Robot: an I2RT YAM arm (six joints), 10 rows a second.
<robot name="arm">
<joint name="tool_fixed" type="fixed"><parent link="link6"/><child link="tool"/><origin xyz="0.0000 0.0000 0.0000" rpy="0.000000 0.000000 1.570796"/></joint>
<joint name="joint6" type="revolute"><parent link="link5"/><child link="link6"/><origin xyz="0.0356 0.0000 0.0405" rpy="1.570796 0.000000 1.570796"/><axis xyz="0 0 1"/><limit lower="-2.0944" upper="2.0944"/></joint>
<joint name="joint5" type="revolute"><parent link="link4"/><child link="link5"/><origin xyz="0.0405 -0.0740 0.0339" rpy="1.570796 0.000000 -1.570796"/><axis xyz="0 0 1"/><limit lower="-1.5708" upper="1.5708"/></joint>
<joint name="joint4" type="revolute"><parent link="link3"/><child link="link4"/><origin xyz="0.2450 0.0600 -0.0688" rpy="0.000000 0.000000 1.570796"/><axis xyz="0 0 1"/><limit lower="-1.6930" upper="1.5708"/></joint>
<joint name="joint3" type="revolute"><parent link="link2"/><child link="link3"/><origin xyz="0.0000 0.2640 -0.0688" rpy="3.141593 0.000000 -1.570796"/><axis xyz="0 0 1"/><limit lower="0.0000" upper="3.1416"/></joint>
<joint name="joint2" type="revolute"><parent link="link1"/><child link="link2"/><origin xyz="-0.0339 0.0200 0.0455" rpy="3.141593 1.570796 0.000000"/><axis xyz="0 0 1"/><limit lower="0.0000" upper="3.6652"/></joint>
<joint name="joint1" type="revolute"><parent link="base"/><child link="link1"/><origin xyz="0.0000 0.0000 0.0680" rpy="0.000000 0.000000 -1.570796"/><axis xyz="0 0 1"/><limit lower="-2.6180" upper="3.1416"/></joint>
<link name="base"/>
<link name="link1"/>
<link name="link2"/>
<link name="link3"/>
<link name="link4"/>
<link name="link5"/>
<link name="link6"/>
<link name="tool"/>
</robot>
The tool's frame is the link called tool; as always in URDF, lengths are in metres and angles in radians.
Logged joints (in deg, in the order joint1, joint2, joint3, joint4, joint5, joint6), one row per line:
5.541 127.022 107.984 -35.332 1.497 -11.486
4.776 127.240 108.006 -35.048 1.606 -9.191
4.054 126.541 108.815 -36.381 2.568 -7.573
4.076 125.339 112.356 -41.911 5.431 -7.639
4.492 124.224 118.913 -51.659 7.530 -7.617
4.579 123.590 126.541 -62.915 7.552 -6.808
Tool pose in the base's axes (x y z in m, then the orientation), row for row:
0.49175 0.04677 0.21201 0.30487 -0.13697 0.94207 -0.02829
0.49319 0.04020 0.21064 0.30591 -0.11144 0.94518 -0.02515
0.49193 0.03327 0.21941 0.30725 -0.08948 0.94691 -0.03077
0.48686 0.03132 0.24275 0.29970 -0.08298 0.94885 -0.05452
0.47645 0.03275 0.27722 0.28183 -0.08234 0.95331 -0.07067
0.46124 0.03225 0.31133 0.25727 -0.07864 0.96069 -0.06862
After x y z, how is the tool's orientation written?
As a quaternion, w x y z.
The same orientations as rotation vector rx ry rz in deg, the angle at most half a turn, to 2 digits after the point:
-20.78 142.93 -4.29
-16.90 143.33 -3.81
-13.56 143.50 -4.66
-12.62 144.33 -8.29
-12.64 146.32 -10.85
-12.22 149.31 -10.66

